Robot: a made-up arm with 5 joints.
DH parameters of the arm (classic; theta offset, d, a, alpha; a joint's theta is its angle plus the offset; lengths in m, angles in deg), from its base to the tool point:
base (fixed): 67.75 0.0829 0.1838 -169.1
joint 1: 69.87 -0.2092 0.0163 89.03
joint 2: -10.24 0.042 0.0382 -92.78
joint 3: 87.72 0.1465 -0.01 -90
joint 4: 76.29 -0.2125 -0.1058 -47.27
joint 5: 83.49 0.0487 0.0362 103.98
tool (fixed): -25.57 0.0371 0 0
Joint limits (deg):
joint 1: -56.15..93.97
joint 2: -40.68..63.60
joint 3: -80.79..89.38
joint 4: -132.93..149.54
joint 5: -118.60..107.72
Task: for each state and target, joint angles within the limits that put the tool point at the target. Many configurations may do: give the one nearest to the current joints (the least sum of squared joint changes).
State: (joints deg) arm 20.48 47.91 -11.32 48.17 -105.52
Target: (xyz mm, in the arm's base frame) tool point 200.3 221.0 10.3
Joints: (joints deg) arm 7.22 28.27 -26.70 50.55 -97.13
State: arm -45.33 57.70 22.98 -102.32 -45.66
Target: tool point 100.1 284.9 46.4
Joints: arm -43.21 55.66 12.81 -79.13 -33.10
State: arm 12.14 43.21 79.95 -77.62 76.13
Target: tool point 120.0 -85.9 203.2
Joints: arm 36.55 17.56 89.38 -90.42 74.04
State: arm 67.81 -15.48 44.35 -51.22 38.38
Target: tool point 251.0 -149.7 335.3
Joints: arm 66.31 -31.64 37.54 -47.23 44.64
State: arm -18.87 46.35 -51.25 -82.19 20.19
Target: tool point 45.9 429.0 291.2
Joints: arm -0.01 63.60 -80.79 -84.27 42.19
